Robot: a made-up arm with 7 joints. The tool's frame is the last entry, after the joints. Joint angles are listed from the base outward. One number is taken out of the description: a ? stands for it. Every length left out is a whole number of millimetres.
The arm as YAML. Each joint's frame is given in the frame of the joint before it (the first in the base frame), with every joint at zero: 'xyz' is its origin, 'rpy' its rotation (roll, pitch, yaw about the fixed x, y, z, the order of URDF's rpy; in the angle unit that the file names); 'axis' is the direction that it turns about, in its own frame. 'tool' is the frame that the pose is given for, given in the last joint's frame.
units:
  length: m
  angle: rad
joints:
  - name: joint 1
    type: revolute
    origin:
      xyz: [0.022, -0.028, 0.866]
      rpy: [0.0, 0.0, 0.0]
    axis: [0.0, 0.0, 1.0]
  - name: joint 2
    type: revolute
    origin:
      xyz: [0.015, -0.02, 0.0]
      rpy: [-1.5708, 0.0, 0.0]
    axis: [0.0, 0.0, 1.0]
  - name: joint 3
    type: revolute
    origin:
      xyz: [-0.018, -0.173, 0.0]
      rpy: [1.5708, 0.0, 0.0]
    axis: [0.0, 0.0, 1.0]
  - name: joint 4
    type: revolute
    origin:
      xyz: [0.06, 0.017, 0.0]
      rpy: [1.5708, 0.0, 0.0]
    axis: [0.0, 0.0, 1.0]
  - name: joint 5
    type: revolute
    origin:
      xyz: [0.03, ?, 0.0]
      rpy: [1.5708, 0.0, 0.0]
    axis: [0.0, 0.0, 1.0]
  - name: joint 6
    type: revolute
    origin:
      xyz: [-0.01, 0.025, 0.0]
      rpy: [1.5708, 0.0, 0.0]
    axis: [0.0, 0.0, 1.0]
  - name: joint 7
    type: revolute
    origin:
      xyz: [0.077, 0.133, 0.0]
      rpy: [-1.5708, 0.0, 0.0]
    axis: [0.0, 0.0, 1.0]
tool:
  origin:
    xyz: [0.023, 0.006, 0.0]
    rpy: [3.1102, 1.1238, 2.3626]
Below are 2 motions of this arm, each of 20 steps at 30 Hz.
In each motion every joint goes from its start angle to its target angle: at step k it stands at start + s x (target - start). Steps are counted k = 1, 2, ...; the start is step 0. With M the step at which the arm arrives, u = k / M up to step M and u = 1 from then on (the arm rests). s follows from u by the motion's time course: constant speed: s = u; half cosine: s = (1 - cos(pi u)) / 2; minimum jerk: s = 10 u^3 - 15 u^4 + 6 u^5.
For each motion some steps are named. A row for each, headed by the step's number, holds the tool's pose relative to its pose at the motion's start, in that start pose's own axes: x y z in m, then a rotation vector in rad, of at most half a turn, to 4 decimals.
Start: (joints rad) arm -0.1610 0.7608 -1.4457 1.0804 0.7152 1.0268 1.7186
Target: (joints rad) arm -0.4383 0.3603 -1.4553 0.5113 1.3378 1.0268 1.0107
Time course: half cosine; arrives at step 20
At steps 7, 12, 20:
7: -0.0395 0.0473 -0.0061 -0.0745 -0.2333 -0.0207
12: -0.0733 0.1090 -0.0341 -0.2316 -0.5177 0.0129
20: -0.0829 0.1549 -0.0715 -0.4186 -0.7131 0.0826

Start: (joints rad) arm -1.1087 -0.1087 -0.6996 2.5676 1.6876 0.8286 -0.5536
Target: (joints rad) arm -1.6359 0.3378 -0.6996 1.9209 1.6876 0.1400 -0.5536
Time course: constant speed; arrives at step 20
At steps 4, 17, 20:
4: 0.0620 0.0501 -0.0615 0.0565 -0.1685 -0.2219
17: 0.3792 0.1502 -0.0999 0.4380 -0.7139 -0.9713
20: 0.4571 0.1474 -0.0725 0.5613 -0.8400 -1.1418

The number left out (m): -0.253
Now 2 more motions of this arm.
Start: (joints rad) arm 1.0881 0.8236 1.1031 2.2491 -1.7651 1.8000 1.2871
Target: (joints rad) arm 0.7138 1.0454 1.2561 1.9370 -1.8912 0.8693 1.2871
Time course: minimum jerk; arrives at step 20
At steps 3, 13, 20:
3: -0.0026 -0.0030 0.0009 0.0014 0.0155 0.0114
13: -0.0407 -0.0753 0.0099 -0.0387 0.4290 0.3906
20: -0.0382 -0.0885 0.0085 -0.0895 0.5598 0.5242

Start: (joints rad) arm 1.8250 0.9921 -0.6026 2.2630 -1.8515 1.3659 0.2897
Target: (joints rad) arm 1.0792 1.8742 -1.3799 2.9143 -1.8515 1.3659 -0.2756
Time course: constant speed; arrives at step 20
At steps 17, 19, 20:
17: -0.1055 -0.2523 0.0721 1.1431 -0.4939 0.1102
19: -0.0965 -0.2848 0.0927 1.2672 -0.4996 0.0876
20: -0.0900 -0.3015 0.1037 1.3269 -0.4978 0.0736

